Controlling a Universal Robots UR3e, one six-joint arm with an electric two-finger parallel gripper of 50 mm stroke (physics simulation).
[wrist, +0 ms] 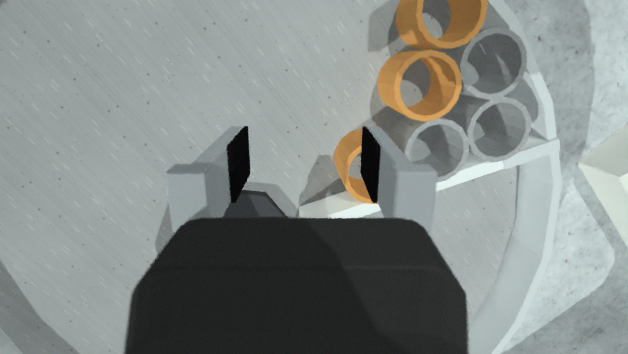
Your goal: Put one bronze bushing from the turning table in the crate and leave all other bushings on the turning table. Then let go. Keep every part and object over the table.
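Frame: origin at the arm's base, x right, y ahead, z up, level; millimetres.
Where they show: gripper, fingertip midpoint: [305, 150].
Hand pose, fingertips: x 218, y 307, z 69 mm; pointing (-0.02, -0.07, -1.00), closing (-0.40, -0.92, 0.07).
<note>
Things, the pixels of their centre, and the offset from my fingertips. "pt": a spot on its surface instead.
- turning table, body centre: [244, 229] dx -55, dy +66, dz -82 mm
- second bronze bushing, body centre: [416, 84] dx -5, dy -74, dz -62 mm
- third bronze bushing, body centre: [437, 14] dx +27, dy -99, dz -62 mm
- pale bar, surface spot: [470, 178] pt dx -71, dy -85, dz -50 mm
My gripper [305, 150] is open with nothing between its fingers, above the turning table [150, 90]. One bronze bushing [342, 159] stands partly hidden behind the right finger, beside the pale bar. A second bronze bushing [455, 82] stands upright further up and right, and a third bronze bushing [407, 25] stands beyond it, cut by the top edge of the view. Three grey bushings, one [465, 145] nearest the bar, one [526, 120] by the rim and one [522, 60] above it, stand close beside the bronze ones. The crate cannot be made out for certain.
A pale bar [470, 178] runs across the turning table below the bushings and meets its raised rim [542, 200] at the right. A pale, angular object [610, 165] shows in part at the right edge, beyond the rim.
</note>
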